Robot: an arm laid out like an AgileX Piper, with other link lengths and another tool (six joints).
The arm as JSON. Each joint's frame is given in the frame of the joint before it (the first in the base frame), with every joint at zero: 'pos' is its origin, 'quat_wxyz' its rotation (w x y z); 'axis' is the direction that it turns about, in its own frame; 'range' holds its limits. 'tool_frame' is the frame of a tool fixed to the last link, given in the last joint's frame.
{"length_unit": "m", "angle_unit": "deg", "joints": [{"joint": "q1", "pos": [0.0, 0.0, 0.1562], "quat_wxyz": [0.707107, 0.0, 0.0, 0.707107], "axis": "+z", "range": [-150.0, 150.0]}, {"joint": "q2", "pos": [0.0, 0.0, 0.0], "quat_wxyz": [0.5, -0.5, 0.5, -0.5], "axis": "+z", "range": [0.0, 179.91]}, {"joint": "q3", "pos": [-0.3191, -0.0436, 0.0], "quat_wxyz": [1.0, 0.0, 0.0, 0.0], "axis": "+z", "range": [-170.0, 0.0]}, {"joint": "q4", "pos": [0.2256, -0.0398, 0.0], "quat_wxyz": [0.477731, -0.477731, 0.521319, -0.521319], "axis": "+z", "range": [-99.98, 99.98]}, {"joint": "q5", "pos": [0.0, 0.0, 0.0], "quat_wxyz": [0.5, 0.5, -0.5, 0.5], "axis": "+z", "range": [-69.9, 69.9]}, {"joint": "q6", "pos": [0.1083, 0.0, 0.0], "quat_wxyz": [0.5, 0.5, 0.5, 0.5], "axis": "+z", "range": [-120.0, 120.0]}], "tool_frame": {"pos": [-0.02, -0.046, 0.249], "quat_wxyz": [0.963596, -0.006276, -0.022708, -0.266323]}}
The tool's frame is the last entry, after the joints.
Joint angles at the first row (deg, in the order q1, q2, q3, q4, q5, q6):
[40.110 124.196 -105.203 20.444 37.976 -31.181]
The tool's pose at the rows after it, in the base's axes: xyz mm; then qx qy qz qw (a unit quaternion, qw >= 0):
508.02 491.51 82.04 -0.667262 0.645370 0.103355 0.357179
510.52 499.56 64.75 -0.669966 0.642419 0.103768 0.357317
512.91 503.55 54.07 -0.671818 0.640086 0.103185 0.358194
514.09 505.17 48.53 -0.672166 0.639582 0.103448 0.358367
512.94 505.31 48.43 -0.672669 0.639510 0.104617 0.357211
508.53 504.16 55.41 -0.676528 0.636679 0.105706 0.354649
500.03 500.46 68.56 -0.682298 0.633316 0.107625 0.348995
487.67 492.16 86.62 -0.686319 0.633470 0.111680 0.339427
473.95 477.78 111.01 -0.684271 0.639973 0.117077 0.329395
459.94 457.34 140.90 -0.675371 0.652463 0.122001 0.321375
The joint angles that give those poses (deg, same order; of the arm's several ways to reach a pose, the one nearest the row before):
[40.867 127.531 -105.997 21.821 35.743 -33.070]
[41.241 129.843 -106.224 22.919 33.756 -34.560]
[41.355 131.257 -106.269 23.778 32.396 -35.839]
[41.366 131.968 -106.295 24.315 31.770 -36.492]
[41.365 131.926 -106.323 24.416 32.015 -36.552]
[41.365 130.937 -106.348 24.028 33.366 -36.449]
[41.345 128.979 -106.369 23.152 36.026 -35.867]
[41.184 126.103 -106.365 22.025 40.011 -34.480]
[40.734 122.292 -106.368 20.828 44.910 -32.057]
[39.997 117.699 -106.365 19.609 50.241 -28.744]

